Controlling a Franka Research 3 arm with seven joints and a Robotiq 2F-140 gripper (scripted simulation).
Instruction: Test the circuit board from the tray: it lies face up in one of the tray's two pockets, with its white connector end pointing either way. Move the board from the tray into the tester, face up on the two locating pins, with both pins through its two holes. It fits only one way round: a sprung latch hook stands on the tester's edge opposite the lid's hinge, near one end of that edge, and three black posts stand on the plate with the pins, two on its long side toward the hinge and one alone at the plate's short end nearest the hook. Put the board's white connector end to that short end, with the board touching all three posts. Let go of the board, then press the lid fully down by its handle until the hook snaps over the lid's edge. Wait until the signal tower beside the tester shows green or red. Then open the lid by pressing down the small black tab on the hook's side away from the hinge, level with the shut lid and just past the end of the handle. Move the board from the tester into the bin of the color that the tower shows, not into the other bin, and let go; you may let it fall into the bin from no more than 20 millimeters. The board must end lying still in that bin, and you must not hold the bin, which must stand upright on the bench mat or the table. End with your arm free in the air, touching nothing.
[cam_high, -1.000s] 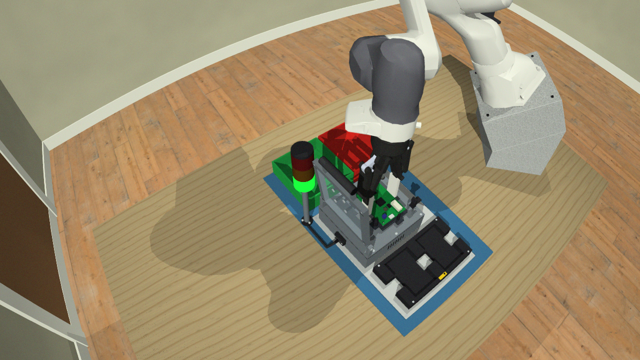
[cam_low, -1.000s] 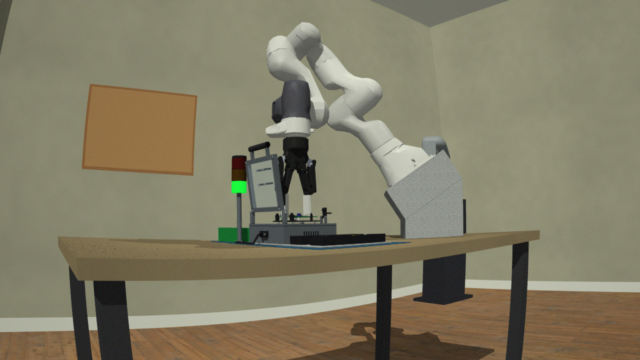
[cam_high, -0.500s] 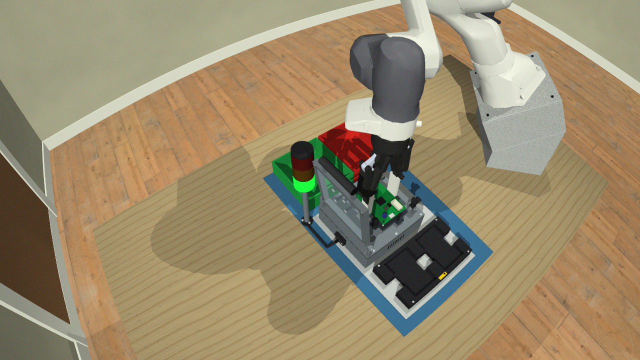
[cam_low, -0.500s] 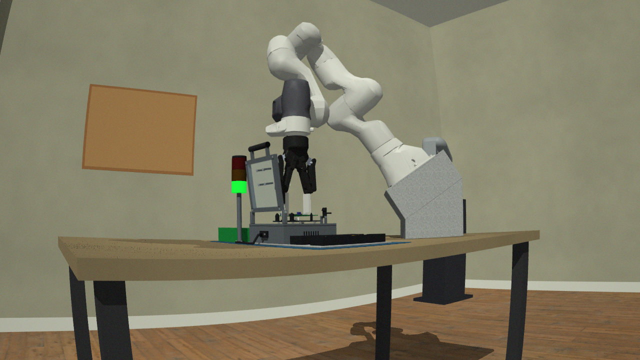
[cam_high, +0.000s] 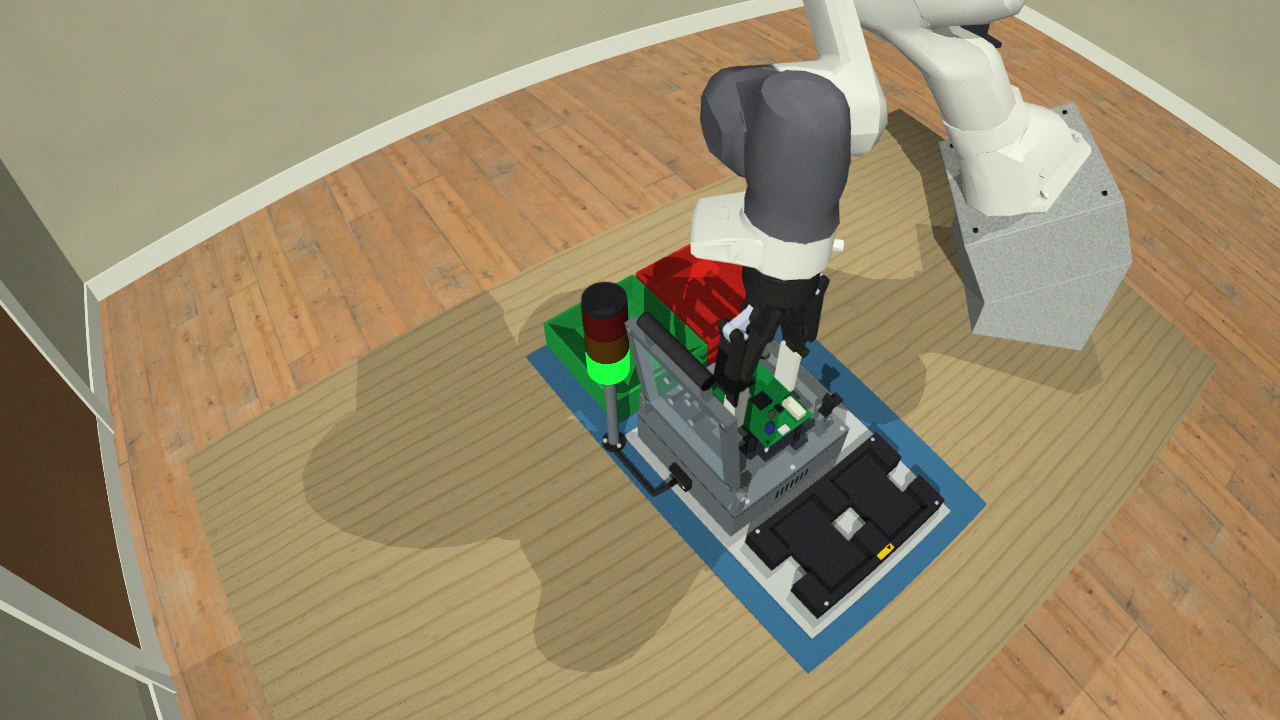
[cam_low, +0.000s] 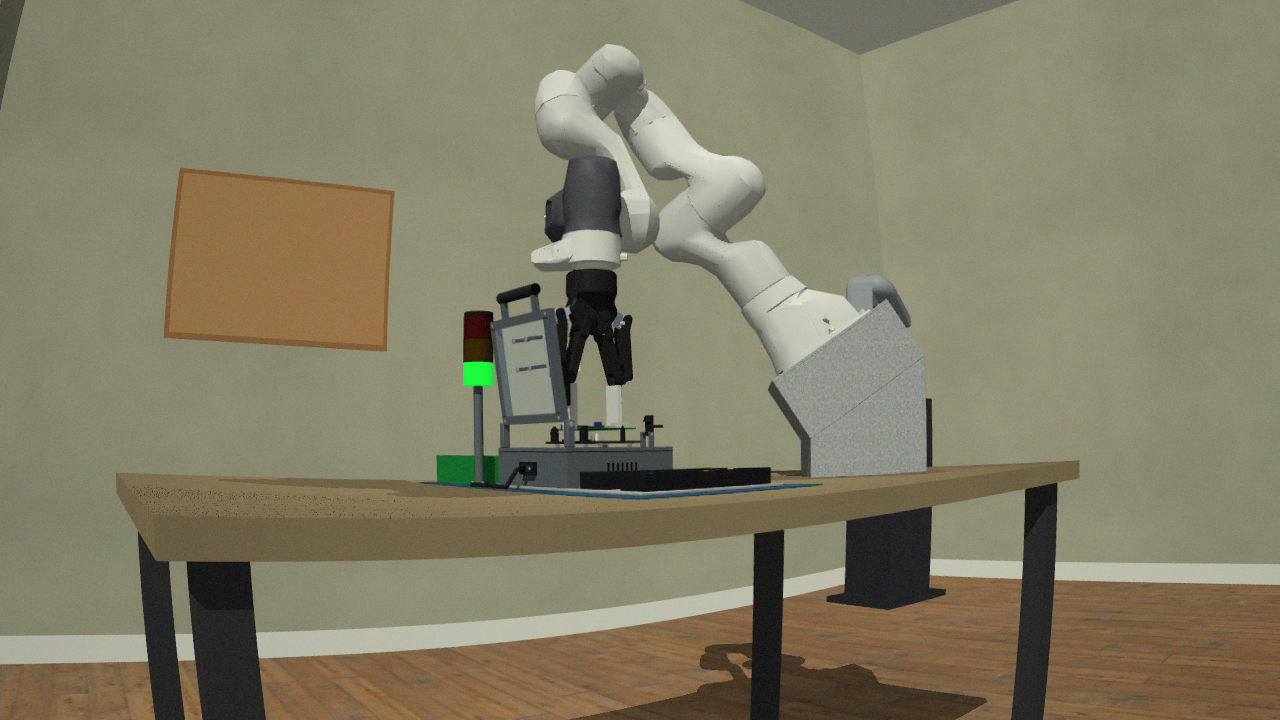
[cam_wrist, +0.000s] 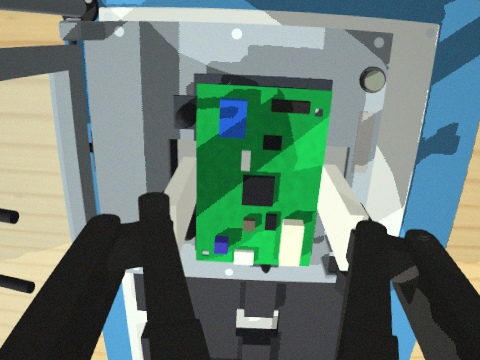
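The tester plate lies 10 mm to the left of my hand and 40 mm below it. Also, from my hand: clear lid (110 mm ahead, 20 mm to the left, 70 mm above); then latch hook (70 mm behind, 50 mm to the left, 20 mm below); then green circuit board (20 mm below).
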